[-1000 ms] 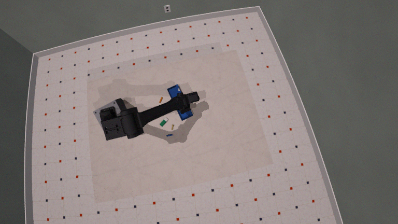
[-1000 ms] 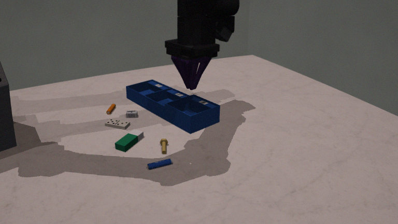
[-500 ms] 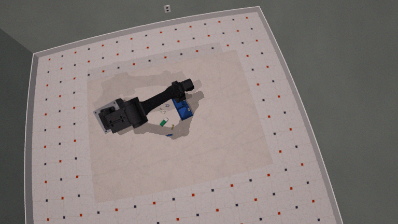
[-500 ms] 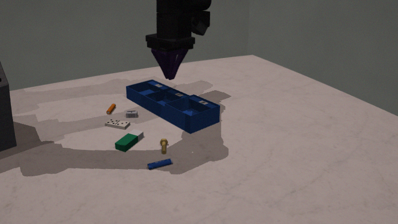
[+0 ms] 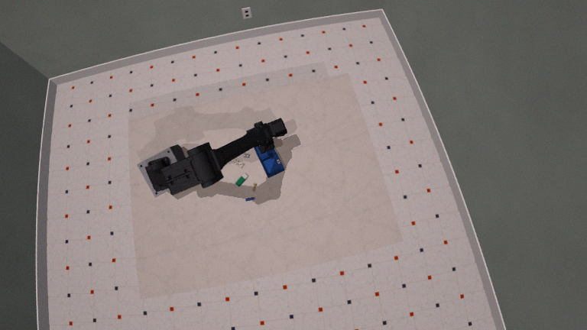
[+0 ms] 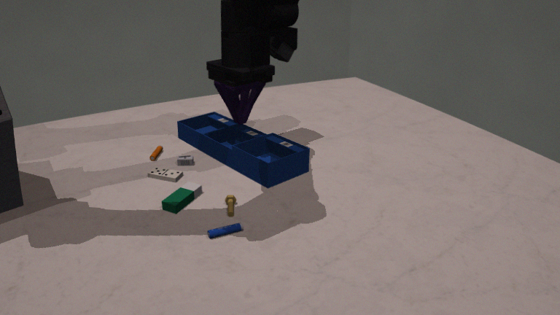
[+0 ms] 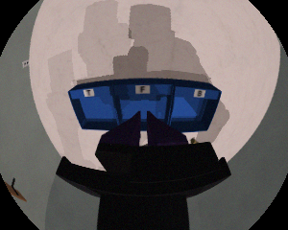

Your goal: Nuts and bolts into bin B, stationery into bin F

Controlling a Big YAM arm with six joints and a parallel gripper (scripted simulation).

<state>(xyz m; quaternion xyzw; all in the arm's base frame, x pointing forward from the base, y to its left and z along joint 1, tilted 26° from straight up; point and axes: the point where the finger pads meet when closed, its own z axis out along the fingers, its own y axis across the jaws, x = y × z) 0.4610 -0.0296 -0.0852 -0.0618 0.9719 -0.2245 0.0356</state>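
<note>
My hand is 10 mm past the blue three-part bin and 40 mm above it. Also, from my hand: white domino (150 mm behind, 20 mm to the right, 60 mm below); orange cylinder (130 mm behind, 70 mm to the left, 60 mm below); grey metal piece (100 mm behind, 10 mm to the left, 50 mm below).
</note>
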